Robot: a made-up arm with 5 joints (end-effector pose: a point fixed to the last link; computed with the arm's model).
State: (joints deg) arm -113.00 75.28 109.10 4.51 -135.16
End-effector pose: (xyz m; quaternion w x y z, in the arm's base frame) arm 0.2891 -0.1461 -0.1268 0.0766 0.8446 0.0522 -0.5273
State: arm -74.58 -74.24 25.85 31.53 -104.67
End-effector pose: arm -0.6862 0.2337 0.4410 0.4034 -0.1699 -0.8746 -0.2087
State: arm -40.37 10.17 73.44 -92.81 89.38
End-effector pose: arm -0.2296 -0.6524 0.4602 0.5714 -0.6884 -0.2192 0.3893
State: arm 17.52 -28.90 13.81 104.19 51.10
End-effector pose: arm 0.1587 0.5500 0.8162 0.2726 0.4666 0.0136 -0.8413
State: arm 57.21 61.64 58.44 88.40 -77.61
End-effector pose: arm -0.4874 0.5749 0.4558 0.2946 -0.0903 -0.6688 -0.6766
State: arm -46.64 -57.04 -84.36 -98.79 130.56
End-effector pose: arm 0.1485 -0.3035 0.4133 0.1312 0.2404 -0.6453 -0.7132
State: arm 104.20 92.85 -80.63 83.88 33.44
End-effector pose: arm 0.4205 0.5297 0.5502 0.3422 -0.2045 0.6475 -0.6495
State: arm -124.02 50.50 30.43 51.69 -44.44
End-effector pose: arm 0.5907 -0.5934 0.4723 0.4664 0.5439 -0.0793 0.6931
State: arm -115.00 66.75 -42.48 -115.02 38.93
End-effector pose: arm -0.2629 0.2276 0.6065 0.8492 0.3507 -0.0208 -0.3943
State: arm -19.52 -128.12 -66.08 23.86 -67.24
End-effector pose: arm 0.1971 -0.0236 0.9324 0.5044 -0.1188 0.1484 -0.8423
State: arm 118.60 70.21 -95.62 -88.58 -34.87
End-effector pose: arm -0.0969 -0.3746 0.3996 0.6831 0.7268 0.0703 0.0136
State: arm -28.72 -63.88 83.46 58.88 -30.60
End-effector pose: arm -0.2226 0.7086 0.0941 0.3189 -0.0121 -0.7626 -0.5627
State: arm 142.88 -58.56 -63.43 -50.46 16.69
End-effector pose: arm 0.1042 0.3039 0.8732 0.2557 0.5406 -0.2744 -0.7531
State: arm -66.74 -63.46 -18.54 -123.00 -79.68
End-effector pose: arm 0.0874 -0.3279 0.5864 0.3942 0.6710 -0.2236 0.5868
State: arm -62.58 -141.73 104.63 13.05 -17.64
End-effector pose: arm 0.0592 0.3519 -0.2457 0.3172 -0.4940 -0.7205 -0.3691
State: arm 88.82 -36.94 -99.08 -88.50 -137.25
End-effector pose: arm -0.2820 0.1060 0.3849 0.0154 0.0720 -0.6543 -0.7526
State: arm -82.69 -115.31 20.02 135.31 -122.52
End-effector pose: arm 0.1166 0.2609 0.7038 0.0454 0.7934 0.1430 0.5899
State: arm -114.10 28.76 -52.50 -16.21 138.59
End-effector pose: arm 0.0413 -0.1000 0.8975 0.1281 0.9647 -0.2226 0.0579
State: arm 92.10 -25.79 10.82 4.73 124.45
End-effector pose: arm 0.4106 0.5484 0.7057 0.2687 0.7360 0.3987 -0.4766
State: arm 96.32 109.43 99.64 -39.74 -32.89
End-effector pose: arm -0.3165 -0.2496 -0.1157 0.3437 -0.0875 -0.8766 0.3252
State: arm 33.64 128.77 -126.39 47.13 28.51
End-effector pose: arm -0.4955 0.4554 0.4090 0.3282 -0.8637 0.3812 -0.0302
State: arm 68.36 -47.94 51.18 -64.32 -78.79
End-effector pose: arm -0.0473 0.6911 0.3579 0.6280 -0.5846 -0.5127 -0.0313
